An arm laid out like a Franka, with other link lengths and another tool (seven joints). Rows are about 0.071 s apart.
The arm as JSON. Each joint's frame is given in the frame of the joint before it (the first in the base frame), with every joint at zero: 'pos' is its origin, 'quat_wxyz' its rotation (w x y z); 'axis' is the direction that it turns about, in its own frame. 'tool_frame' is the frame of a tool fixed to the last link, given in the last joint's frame.
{
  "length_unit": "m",
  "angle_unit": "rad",
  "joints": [
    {
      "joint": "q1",
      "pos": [
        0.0,
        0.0,
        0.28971
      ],
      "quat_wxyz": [
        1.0,
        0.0,
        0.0,
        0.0
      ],
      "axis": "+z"
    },
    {
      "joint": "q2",
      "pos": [
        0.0,
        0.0,
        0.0
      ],
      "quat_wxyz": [
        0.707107,
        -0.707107,
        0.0,
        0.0
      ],
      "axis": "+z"
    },
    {
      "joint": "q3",
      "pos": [
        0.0,
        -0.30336,
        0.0
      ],
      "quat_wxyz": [
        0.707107,
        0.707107,
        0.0,
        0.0
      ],
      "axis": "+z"
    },
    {
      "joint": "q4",
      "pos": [
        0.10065,
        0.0,
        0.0
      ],
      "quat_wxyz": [
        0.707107,
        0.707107,
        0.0,
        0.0
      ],
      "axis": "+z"
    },
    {
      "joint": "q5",
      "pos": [
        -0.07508,
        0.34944,
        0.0
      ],
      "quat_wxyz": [
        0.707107,
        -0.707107,
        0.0,
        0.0
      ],
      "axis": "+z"
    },
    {
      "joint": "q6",
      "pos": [
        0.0,
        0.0,
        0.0
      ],
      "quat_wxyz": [
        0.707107,
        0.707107,
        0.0,
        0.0
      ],
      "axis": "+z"
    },
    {
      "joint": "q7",
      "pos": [
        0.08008,
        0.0,
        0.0
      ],
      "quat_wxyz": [
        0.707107,
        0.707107,
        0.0,
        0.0
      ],
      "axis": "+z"
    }
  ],
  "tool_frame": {
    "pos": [
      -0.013,
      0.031,
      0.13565
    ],
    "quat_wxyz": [
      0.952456,
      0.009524,
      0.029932,
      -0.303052
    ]
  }
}
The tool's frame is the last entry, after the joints.
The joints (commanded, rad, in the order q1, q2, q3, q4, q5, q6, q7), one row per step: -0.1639, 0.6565, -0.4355, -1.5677, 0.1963, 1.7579, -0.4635; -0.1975, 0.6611, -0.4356, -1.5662, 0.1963, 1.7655, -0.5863; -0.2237, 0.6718, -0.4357, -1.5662, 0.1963, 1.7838, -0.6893; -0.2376, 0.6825, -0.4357, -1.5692, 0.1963, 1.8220, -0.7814; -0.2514, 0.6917, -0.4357, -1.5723, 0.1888, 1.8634, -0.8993; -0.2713, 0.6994, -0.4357, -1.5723, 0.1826, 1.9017, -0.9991; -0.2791, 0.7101, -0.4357, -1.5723, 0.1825, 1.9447, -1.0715; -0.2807, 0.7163, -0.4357, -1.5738, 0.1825, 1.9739, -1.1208; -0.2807, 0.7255, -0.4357, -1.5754, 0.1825, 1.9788, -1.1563; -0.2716, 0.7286, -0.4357, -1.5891, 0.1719, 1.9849, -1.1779; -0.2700, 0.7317, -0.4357, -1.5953, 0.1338, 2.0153, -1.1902; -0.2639, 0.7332, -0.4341, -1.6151, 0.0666, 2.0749, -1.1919; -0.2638, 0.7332, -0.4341, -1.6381, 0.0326, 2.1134, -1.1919; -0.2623, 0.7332, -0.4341, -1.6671, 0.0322, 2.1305, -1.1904; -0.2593, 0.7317, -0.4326, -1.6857, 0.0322, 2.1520, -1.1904; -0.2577, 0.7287, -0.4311, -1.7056, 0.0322, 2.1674, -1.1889; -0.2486, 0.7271, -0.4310, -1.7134, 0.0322, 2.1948, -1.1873; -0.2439, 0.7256, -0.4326, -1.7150, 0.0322, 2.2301, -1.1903; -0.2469, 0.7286, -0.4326, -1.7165, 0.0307, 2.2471, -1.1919; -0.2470, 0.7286, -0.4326, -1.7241, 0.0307, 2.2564, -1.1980
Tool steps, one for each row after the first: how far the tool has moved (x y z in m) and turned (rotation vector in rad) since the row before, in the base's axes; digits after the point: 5 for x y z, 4 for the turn. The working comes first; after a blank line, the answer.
Tool pose at each row, in the base's axes (x y z in m, rotation vector in rad; the steps are taken from these numbers as rounded here): 0.50631, -0.33071, 0.18844, -2.8013, -0.5987, 0.3970; 0.49903, -0.35036, 0.18497, -2.7536, -0.7177, 0.3654; 0.49365, -0.36634, 0.17818, -2.7155, -0.8203, 0.3395; 0.49380, -0.37748, 0.17128, -2.6908, -0.9310, 0.3087; 0.49479, -0.38954, 0.16557, -2.6489, -1.0818, 0.2820; 0.49352, -0.40402, 0.16216, -2.6159, -1.2015, 0.2579; 0.49660, -0.41203, 0.15763, -2.5945, -1.3006, 0.2372; 0.49983, -0.41539, 0.15480, -2.5753, -1.3725, 0.2252; 0.49985, -0.41536, 0.14874, -2.5435, -1.4137, 0.2287; 0.49970, -0.41061, 0.14246, -2.5110, -1.4505, 0.2481; 0.50068, -0.41445, 0.14146, -2.5050, -1.5074, 0.2885; 0.50279, -0.41787, 0.13939, -2.5030, -1.5923, 0.3584; 0.49951, -0.42040, 0.13487, -2.5001, -1.6282, 0.3944; 0.49245, -0.41790, 0.12566, -2.4929, -1.6191, 0.4006; 0.49090, -0.41533, 0.12115, -2.4931, -1.6266, 0.3979; 0.48760, -0.41287, 0.11670, -2.4917, -1.6257, 0.3968; 0.49258, -0.40953, 0.11685, -2.5015, -1.6509, 0.3887; 0.49856, -0.41029, 0.12011, -2.5208, -1.6849, 0.3748; 0.49864, -0.41269, 0.11920, -2.5289, -1.6945, 0.3725; 0.49735, -0.41251, 0.11717, -2.5243, -1.7025, 0.3718

-0.00728, -0.01965, -0.00347, 0.0401, -0.0224, 0.0802; -0.00538, -0.01598, -0.00679, 0.0275, -0.0207, 0.0703; 0.00015, -0.01114, -0.00690, 0.0114, -0.0307, 0.0746; 0.00099, -0.01206, -0.00571, 0.0115, -0.0317, 0.1046; -0.00127, -0.01448, -0.00341, 0.0046, -0.0290, 0.0827; 0.00308, -0.00801, -0.00453, -0.0044, -0.0281, 0.0668; 0.00323, -0.00336, -0.00283, -0.0032, -0.0179, 0.0492; 0.00002, 0.00003, -0.00606, 0.0098, 0.0042, 0.0343; -0.00015, 0.00475, -0.00628, 0.0049, 0.0142, 0.0333; 0.00098, -0.00384, -0.00100, -0.0316, 0.0068, 0.0403; 0.00211, -0.00342, -0.00207, -0.0582, 0.0099, 0.0581; -0.00328, -0.00253, -0.00452, -0.0267, 0.0075, 0.0252; -0.00706, 0.00250, -0.00921, 0.0053, 0.0097, -0.0034; -0.00155, 0.00257, -0.00451, -0.0014, -0.0038, 0.0044; -0.00330, 0.00246, -0.00445, 0.0018, 0.0005, -0.0003; 0.00498, 0.00334, 0.00015, -0.0118, -0.0172, 0.0125; 0.00598, -0.00076, 0.00326, -0.0191, -0.0277, 0.0150; 0.00008, -0.00240, -0.00091, -0.0080, -0.0084, 0.0036; -0.00129, 0.00018, -0.00203, 0.0005, -0.0005, 0.0060
